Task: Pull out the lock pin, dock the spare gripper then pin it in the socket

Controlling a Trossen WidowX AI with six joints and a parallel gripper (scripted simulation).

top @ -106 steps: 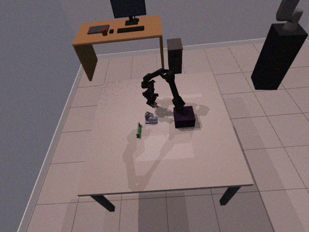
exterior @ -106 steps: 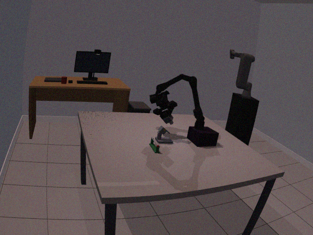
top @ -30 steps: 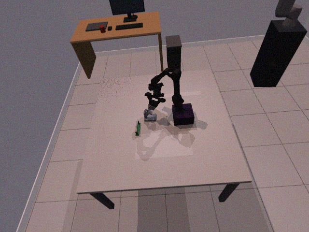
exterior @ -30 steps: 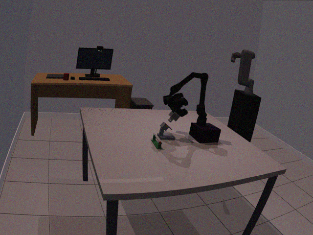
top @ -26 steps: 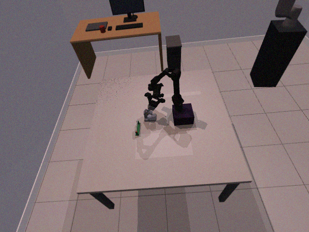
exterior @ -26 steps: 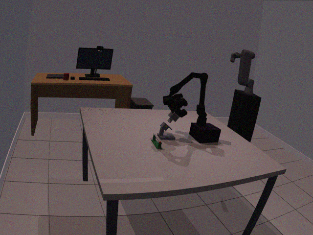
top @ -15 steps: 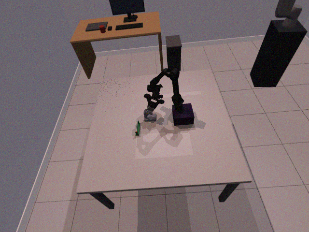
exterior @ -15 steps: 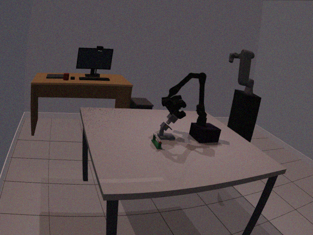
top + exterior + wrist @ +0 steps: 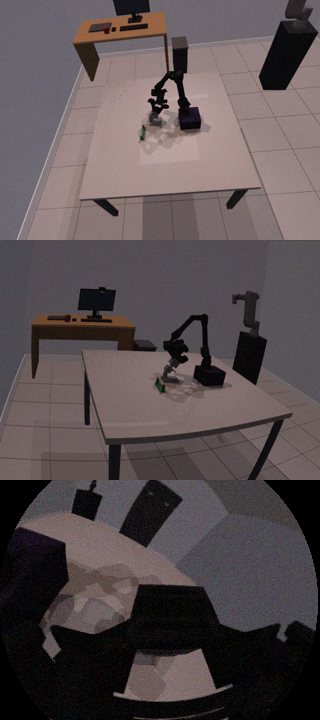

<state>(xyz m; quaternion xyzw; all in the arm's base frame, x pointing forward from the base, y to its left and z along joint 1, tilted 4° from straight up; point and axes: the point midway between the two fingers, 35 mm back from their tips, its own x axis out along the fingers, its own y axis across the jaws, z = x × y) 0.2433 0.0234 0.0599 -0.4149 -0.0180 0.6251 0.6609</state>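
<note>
My gripper tip is now 120 mm short of the green bar, 120 mm to the right of it and 120 mm above it. Round my gripper tip: grey mount (30 mm ahead, 10 mm to the right, 90 mm below); then spare gripper (10 mm ahead, 20 mm to the right, 10 mm below).
</note>
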